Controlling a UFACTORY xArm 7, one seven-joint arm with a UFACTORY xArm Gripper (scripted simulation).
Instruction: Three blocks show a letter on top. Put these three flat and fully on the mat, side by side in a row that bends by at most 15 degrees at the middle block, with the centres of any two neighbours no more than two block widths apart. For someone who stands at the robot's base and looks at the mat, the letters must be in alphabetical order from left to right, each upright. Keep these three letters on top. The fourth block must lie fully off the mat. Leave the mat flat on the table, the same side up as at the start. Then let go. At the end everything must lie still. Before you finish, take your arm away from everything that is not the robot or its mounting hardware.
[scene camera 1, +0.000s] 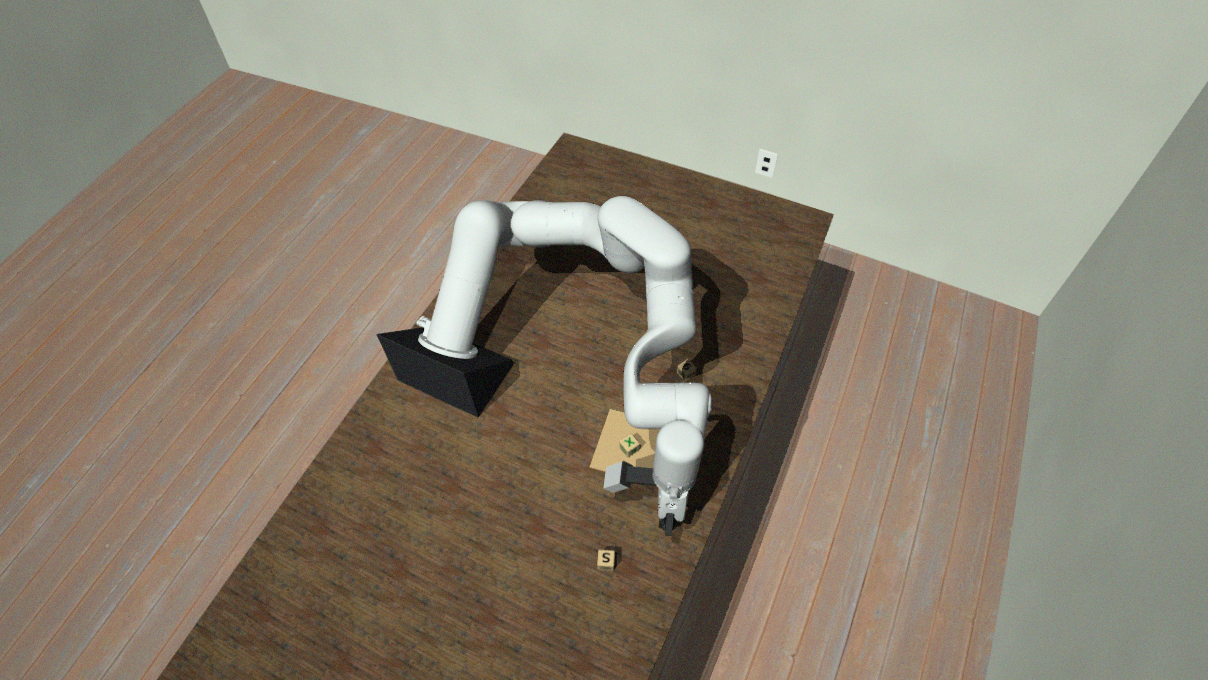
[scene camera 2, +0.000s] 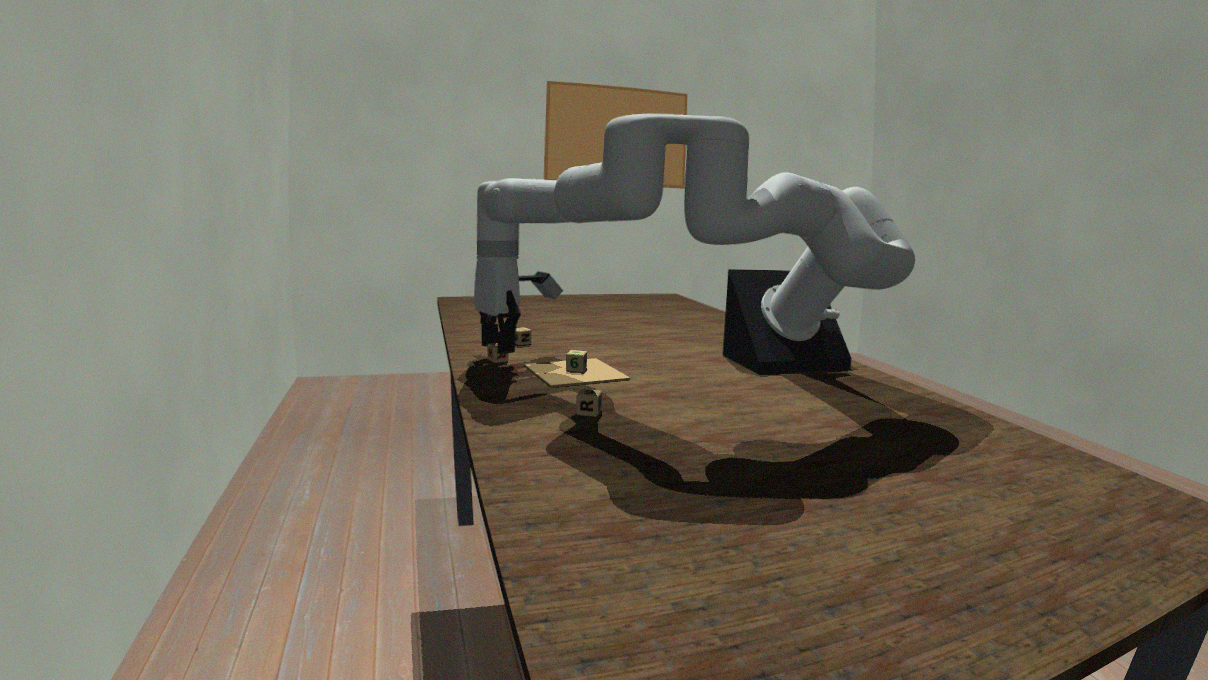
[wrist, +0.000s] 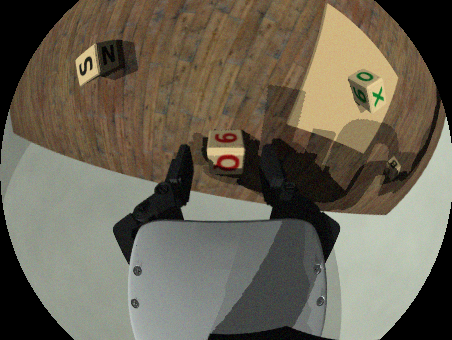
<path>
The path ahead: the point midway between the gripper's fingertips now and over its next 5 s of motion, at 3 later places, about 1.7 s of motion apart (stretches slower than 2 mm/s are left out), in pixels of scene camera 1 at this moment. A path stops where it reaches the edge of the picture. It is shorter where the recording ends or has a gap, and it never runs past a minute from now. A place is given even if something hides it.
My gripper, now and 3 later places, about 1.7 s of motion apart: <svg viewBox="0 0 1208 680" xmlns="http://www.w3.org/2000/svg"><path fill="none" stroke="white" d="M668 510L668 508L668 460L643 403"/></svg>
</path>
